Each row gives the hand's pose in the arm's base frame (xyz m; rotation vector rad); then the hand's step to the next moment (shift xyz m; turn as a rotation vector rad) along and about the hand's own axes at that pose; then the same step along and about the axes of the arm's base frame.
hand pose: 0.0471 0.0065 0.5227 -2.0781 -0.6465 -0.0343
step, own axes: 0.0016 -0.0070 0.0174 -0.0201 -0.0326 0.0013
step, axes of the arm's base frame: -0.0057 0.0175 -0.0040 -0.0325 0.0064 0.0192
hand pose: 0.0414 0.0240 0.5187 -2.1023 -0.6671 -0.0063
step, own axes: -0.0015 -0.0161 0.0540 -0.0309 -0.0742 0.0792
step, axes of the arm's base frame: -0.0216 0.0480 -0.0201 -0.0796 0.0800 0.0022
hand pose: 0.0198 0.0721 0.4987 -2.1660 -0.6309 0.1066
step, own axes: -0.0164 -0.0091 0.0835 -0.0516 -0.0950 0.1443
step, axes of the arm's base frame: -0.0421 0.0569 -0.0481 -0.1248 0.1275 -0.0259
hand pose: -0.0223 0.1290 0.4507 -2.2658 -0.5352 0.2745
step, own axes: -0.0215 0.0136 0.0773 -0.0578 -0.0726 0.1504
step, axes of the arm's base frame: -0.0426 0.0318 -0.0616 -0.1259 0.1150 -0.0464
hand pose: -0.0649 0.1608 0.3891 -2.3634 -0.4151 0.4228
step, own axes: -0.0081 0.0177 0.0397 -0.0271 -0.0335 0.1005
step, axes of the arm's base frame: -0.0202 0.0070 -0.0387 -0.0712 0.0708 -0.0434
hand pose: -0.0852 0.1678 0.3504 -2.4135 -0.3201 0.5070
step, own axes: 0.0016 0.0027 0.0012 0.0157 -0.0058 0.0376
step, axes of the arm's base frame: 0.0012 -0.0009 -0.0030 -0.0028 0.0303 -0.0277
